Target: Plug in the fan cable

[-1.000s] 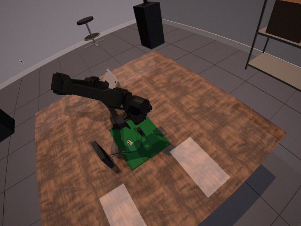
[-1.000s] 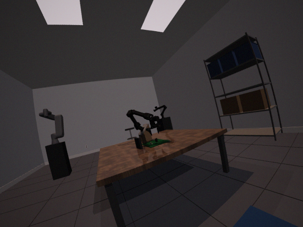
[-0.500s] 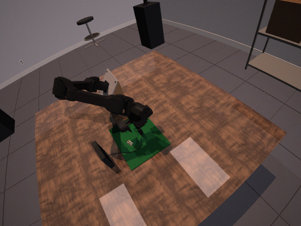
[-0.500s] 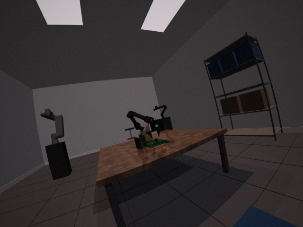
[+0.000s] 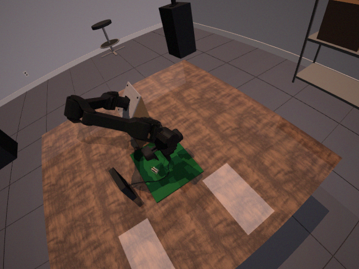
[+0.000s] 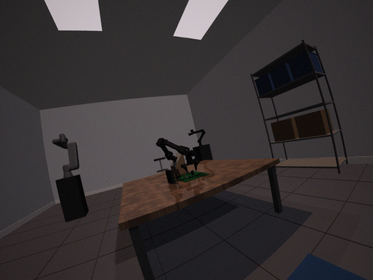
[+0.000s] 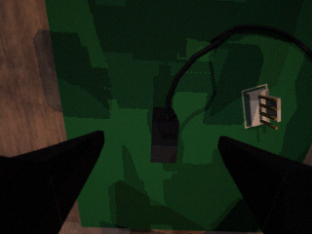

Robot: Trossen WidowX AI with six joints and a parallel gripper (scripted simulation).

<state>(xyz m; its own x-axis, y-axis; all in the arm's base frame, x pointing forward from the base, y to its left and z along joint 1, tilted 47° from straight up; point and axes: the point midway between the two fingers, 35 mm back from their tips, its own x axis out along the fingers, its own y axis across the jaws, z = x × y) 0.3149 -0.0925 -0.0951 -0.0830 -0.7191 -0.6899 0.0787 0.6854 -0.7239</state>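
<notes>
Right now the fan plug is 1 cm below my gripper tip. Also, from my gripper tip: dark fan 1 cm ahead, 23 cm to the right, 3 cm above; green board 1 cm ahead, 3 cm to the right, 4 cm below; fan header 2 cm ahead, 9 cm to the right, 3 cm below.
</notes>
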